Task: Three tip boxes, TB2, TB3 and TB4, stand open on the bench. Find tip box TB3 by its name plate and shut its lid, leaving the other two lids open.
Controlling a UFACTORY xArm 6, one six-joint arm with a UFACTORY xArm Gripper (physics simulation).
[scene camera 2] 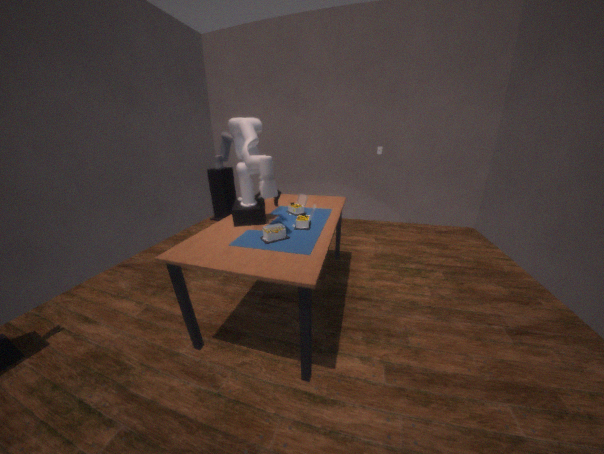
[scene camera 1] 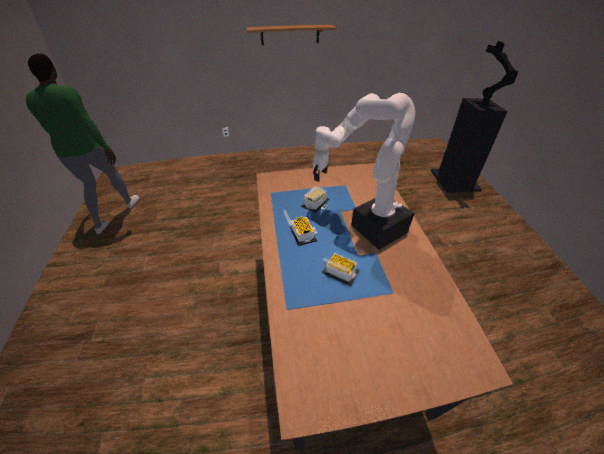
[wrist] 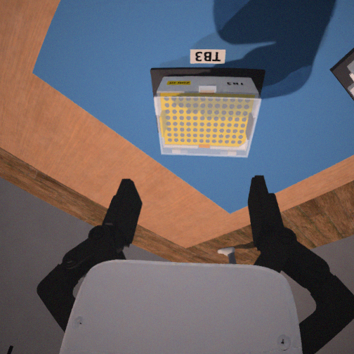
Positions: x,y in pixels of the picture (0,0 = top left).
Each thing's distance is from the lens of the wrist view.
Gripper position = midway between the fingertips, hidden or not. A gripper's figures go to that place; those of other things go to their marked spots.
my gripper (wrist: pixel 191 189): 15 cm
tip box (wrist: pixel 231 79): 29 cm
